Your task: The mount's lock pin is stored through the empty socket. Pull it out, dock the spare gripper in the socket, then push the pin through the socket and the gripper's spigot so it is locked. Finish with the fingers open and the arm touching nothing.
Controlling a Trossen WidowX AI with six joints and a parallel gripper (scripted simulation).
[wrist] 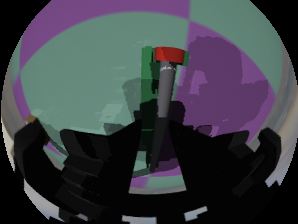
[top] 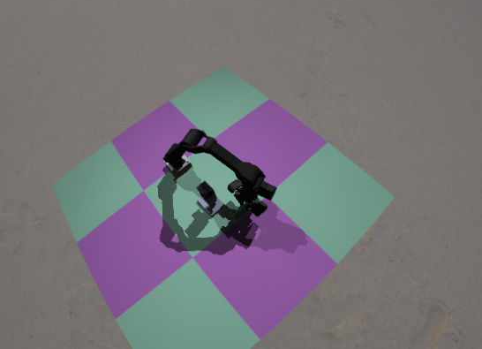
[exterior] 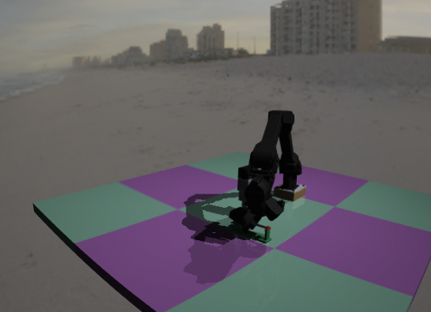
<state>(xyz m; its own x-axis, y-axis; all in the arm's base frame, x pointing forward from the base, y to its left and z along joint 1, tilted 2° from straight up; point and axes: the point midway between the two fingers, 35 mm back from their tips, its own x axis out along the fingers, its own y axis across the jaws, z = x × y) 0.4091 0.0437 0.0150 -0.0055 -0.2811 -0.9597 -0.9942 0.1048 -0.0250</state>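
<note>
My gripper tip is 10 mm to the right of the green cradle and 10 mm below it. Also, from my gripper tip: spare gripper (130 mm behind, 80 mm to the right, 110 mm above); then grey mount (130 mm behind, 80 mm to the right, 40 mm above).
</note>
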